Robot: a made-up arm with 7 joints.
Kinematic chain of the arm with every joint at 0, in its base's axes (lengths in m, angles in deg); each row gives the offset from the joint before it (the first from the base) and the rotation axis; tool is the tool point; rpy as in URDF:
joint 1: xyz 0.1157 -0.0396 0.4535 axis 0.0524 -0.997 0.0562
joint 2: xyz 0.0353 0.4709 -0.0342 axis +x
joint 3: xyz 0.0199 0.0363 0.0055 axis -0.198 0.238 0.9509
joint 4: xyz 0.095 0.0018 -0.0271 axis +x
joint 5: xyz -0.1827 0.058 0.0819 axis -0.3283 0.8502 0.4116
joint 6: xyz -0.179 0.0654 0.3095 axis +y
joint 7: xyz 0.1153 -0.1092 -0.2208 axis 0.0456 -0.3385 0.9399
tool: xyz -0.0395 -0.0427 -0.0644 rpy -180 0 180
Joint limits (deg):
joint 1: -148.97..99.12
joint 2: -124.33..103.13
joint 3: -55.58..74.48
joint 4: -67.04..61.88
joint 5: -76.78..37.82
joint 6: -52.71..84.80
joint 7: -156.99..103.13
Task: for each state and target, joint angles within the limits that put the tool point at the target. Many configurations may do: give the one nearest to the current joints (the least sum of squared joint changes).
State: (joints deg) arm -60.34 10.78 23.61 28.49 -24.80 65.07 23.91
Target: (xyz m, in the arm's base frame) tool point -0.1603 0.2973 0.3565
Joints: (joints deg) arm -10.07 35.53 46.84 10.30 -39.23 43.74 31.11
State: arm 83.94 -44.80 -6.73 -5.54 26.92 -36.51 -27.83
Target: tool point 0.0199 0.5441 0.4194
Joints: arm 84.55 -49.65 -11.30 5.75 21.47 -19.85 -20.09
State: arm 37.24 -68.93 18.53 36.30 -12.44 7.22 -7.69
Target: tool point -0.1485 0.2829 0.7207
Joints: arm 25.74 -43.75 44.33 52.48 8.84 50.00 -10.25
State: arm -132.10 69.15 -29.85 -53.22 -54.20 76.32 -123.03
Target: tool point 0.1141 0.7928 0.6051
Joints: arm -121.05 51.55 -13.47 -67.04 -67.52 56.99 -127.30
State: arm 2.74 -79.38 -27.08 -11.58 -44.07 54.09 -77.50
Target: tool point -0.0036 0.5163 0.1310
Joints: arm 8.87 -65.56 -26.13 -4.73 -40.08 22.03 -81.23
